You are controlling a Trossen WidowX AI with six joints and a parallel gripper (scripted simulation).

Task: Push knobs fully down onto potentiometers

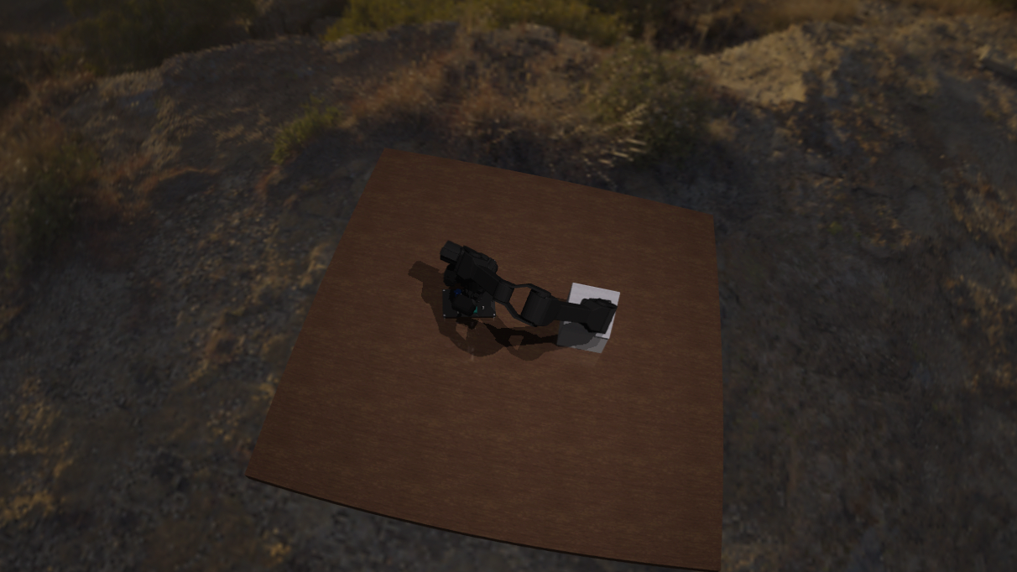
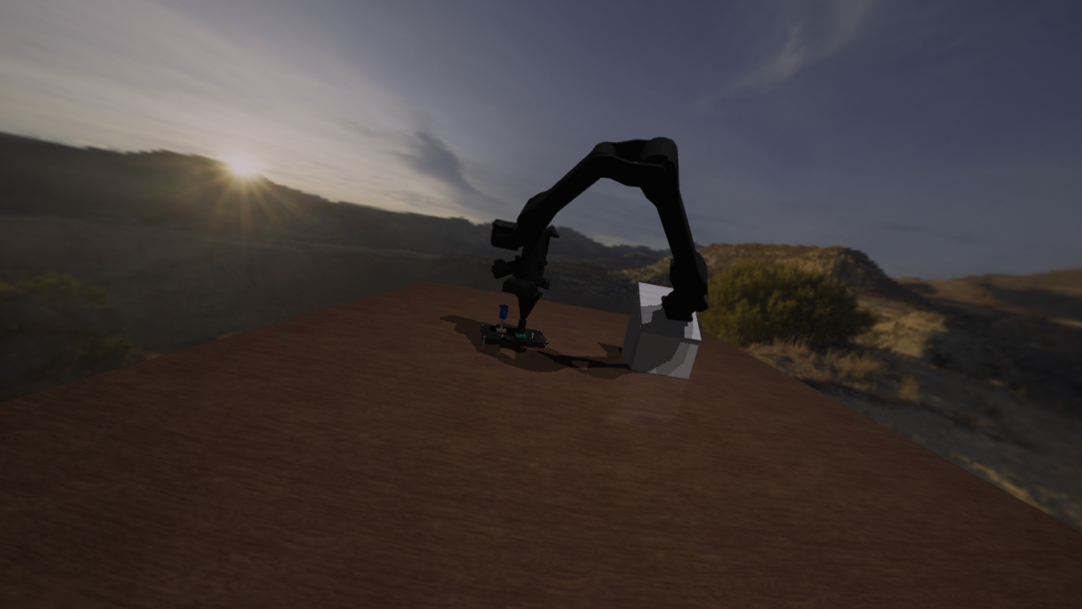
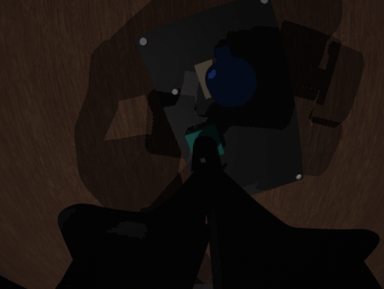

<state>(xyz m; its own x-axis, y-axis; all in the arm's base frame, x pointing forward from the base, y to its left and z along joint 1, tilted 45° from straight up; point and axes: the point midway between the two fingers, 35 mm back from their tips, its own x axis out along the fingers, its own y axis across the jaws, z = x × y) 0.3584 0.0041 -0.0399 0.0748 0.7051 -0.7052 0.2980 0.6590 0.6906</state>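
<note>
Right now my gripper tip is 10 mm above the black knob. From my gripper tip the other things lie so: blue knob: 50 mm ahead, 10 mm to the right, 10 mm above.
</note>
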